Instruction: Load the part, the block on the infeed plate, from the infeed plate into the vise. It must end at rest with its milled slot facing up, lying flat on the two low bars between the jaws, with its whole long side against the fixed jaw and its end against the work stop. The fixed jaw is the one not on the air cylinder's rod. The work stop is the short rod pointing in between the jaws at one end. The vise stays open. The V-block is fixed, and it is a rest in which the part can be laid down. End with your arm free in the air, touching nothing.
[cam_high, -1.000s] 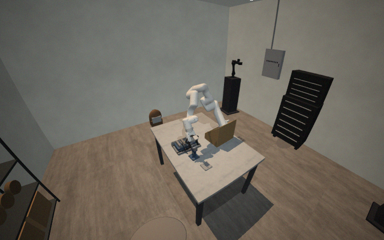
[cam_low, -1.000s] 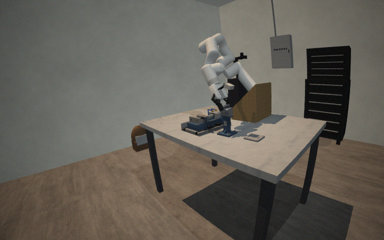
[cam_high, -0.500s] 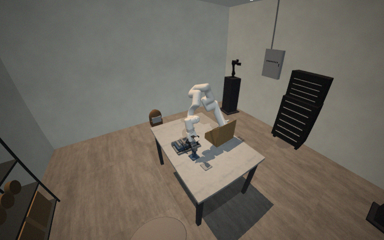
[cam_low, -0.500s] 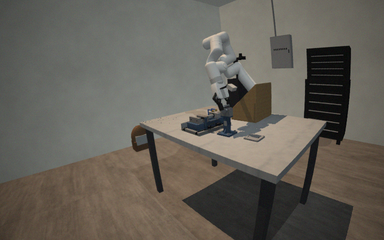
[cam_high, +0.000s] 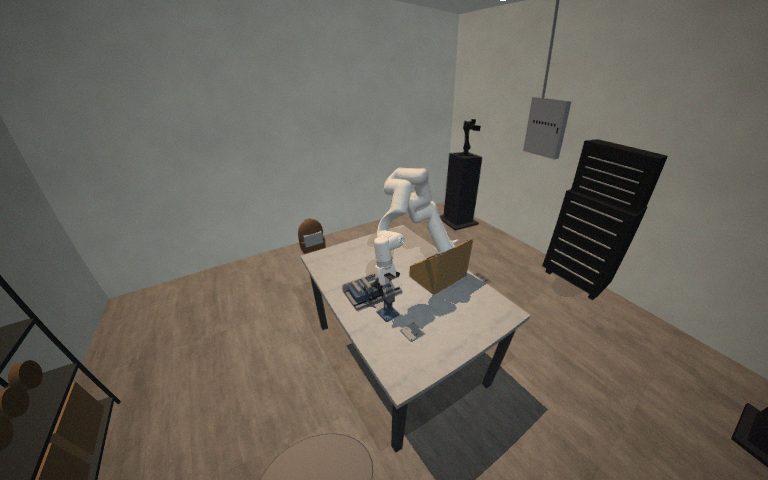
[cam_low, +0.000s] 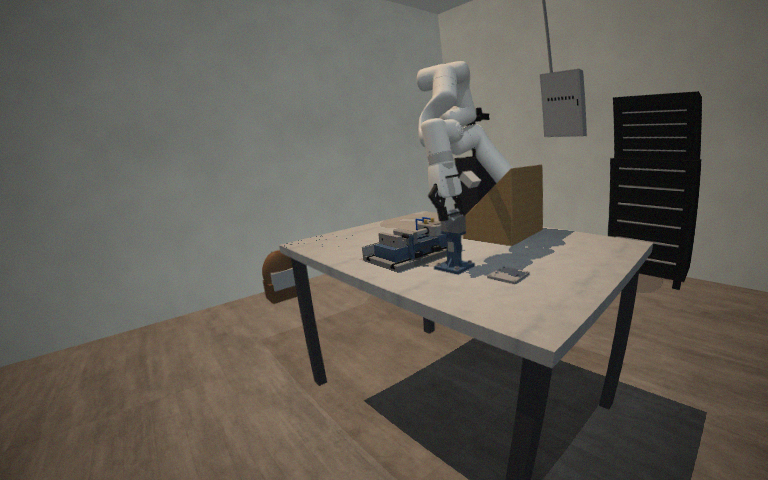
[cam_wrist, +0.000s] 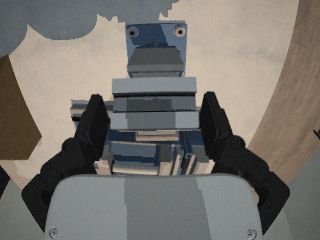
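Now: the part 1 cm to the left of my hand and 1 cm below it. From my hand the other things lie so: moving jaw (5 cm ahead, 19 cm to the right, 9 cm below); then air cylinder rod (19 cm to the right, 9 cm below); then work stop (8 cm ahead, 14 cm to the right, 8 cm below).
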